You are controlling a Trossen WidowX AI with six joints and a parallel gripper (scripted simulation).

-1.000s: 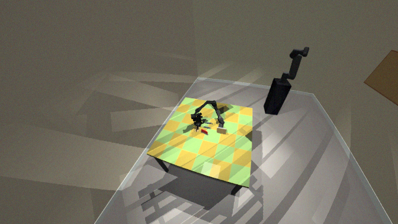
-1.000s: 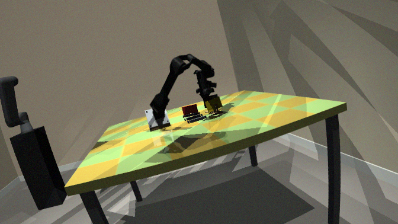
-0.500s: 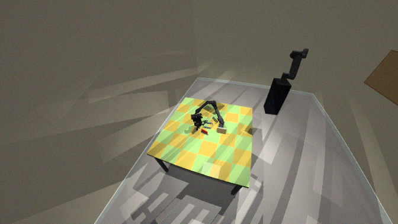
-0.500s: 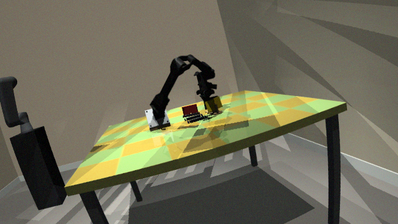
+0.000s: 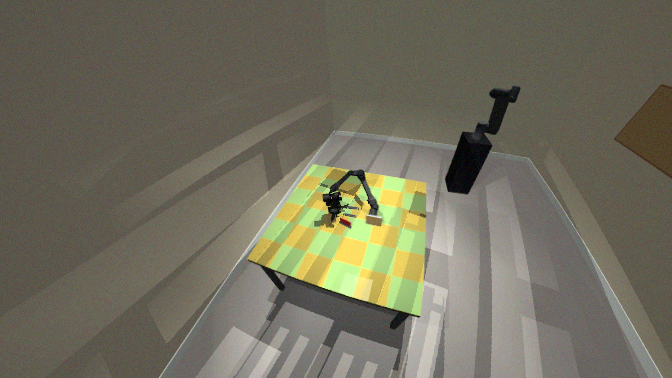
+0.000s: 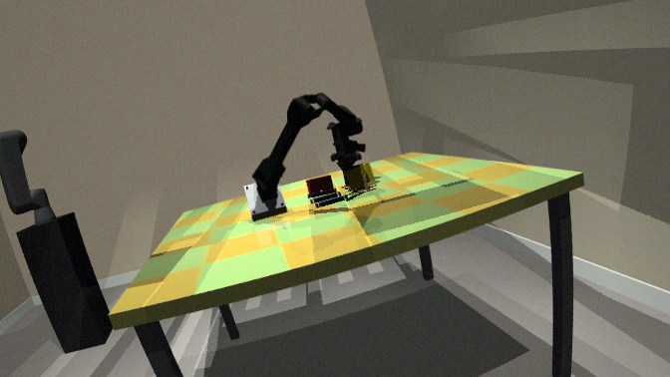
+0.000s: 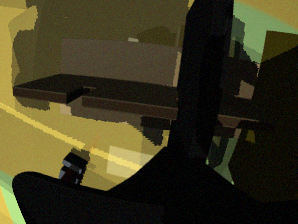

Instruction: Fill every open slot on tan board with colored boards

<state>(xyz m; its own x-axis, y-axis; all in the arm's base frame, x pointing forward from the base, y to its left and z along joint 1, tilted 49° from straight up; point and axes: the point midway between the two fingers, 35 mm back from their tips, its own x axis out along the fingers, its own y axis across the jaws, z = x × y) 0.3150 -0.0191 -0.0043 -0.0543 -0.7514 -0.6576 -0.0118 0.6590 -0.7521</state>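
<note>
The nearly black board lies 30 mm ahead of my gripper tip. Round my gripper tip: yellow board 50 mm to the right, 30 mm ahead; red board 100 mm behind, 90 mm to the left, 20 mm below; tan board 30 mm ahead, 20 mm below.
</note>
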